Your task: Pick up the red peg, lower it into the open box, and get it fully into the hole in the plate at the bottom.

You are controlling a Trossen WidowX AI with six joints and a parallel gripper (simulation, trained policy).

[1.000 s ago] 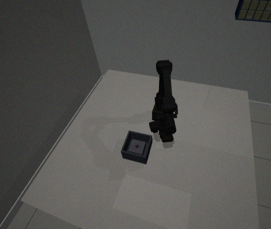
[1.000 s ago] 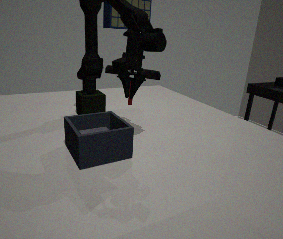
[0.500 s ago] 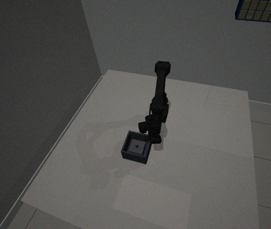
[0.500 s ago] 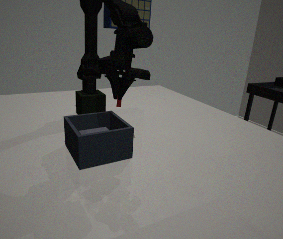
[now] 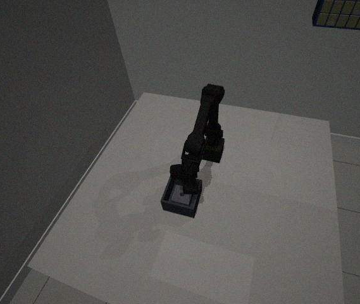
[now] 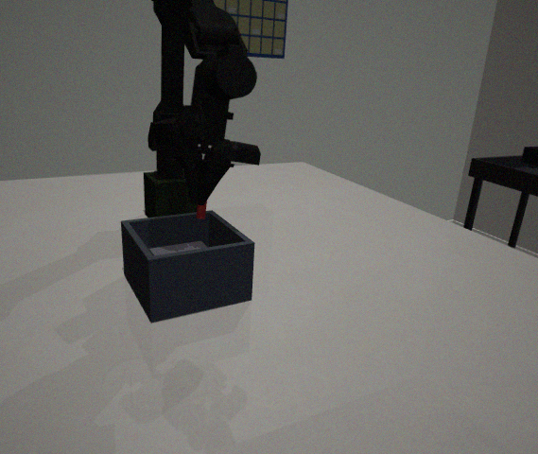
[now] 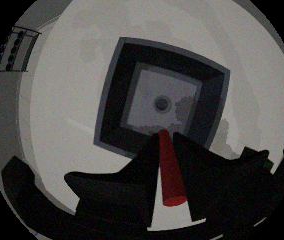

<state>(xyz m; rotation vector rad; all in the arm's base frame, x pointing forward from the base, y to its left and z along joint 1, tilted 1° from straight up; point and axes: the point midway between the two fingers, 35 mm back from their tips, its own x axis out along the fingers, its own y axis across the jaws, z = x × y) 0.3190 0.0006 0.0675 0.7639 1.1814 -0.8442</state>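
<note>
My gripper tip is now 2 cm below the red peg, 1 cm to the right of it and 1 cm past it. The rest, counted from my gripper tip: grey plate 9 cm below, 2 cm to the right, 1 cm ahead; dark blue box 11 cm below, 2 cm to the right, 1 cm ahead.
</note>
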